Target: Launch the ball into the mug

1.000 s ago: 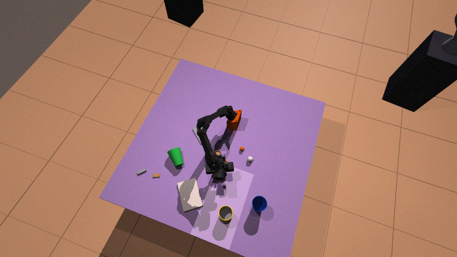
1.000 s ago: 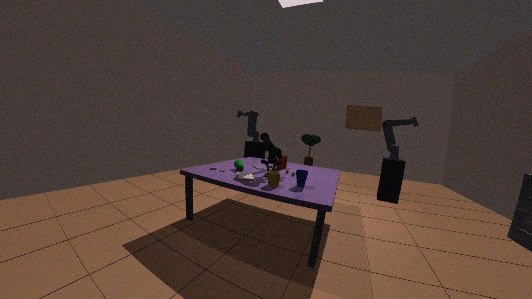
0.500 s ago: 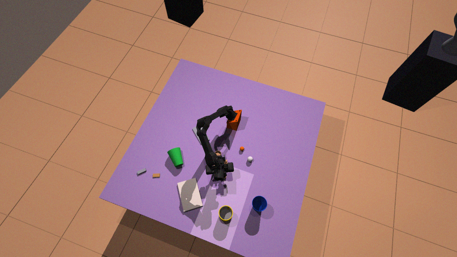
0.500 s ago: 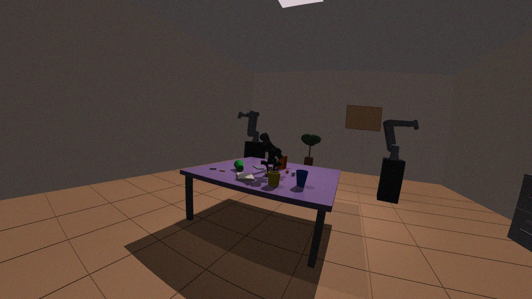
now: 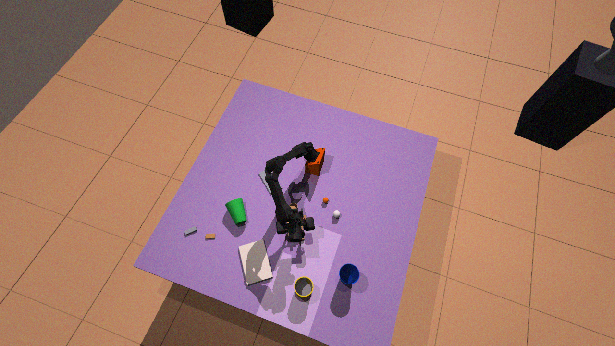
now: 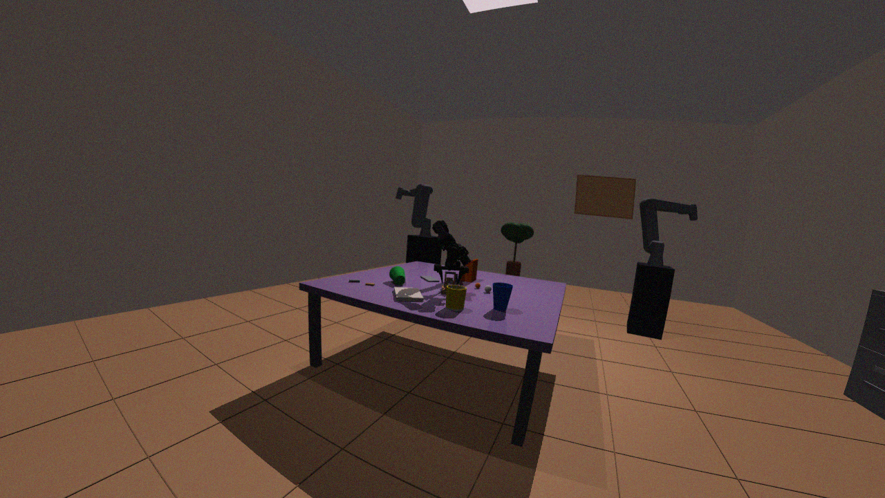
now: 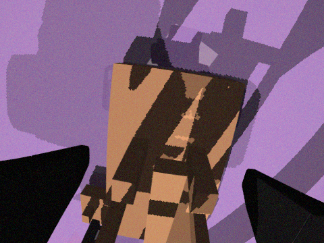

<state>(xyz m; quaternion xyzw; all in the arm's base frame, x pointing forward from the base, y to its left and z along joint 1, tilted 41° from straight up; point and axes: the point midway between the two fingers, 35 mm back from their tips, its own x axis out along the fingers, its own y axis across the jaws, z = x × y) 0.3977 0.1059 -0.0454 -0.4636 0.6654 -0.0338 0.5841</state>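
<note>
The orange ball is 240 mm behind my gripper tip, 60 mm to the left of it and 30 mm below it. From my gripper tip the other things lie so: white ball: 190 mm behind, 150 mm to the left, 30 mm below; tan wooden catapult: 60 mm behind, 30 mm to the right; white slab: 230 mm ahead, 100 mm to the right, 40 mm below.
</note>
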